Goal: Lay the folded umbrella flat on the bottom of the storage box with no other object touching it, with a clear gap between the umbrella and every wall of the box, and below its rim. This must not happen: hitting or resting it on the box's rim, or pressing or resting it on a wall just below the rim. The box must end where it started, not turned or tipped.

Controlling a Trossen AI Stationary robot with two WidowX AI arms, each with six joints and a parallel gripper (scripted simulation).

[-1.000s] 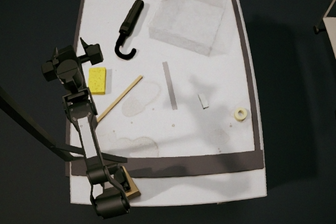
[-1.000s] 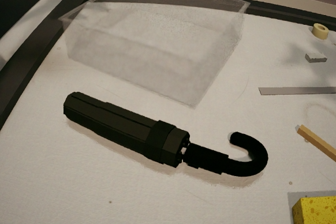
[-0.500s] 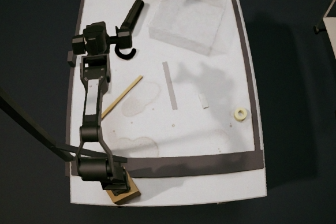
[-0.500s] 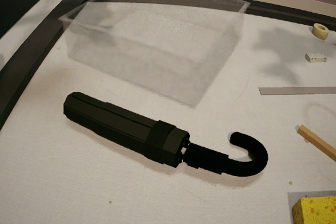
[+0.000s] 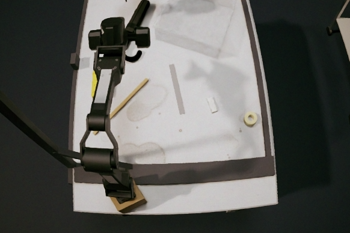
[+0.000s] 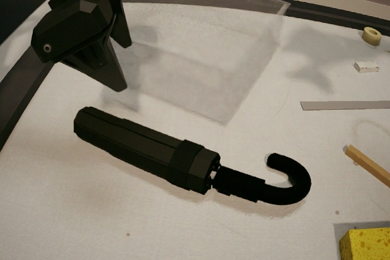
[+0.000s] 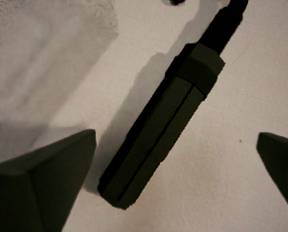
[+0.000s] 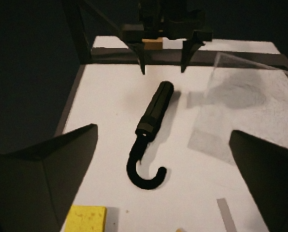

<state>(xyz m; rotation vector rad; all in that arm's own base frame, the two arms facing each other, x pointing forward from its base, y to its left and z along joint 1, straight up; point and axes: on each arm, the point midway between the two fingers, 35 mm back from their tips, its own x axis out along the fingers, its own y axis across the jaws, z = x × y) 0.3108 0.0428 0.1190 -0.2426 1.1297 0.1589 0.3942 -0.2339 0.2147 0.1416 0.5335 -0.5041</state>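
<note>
My left hand is 8 cm to the left of the folded black umbrella and 15 cm above it. Also, from my left hand: wooden stick (6 cm behind, 42 cm to the right, 16 cm below); then clear storage box (25 cm ahead, 4 cm to the right, 12 cm below); then grey strip (15 cm ahead, 35 cm to the right, 17 cm below).
</note>
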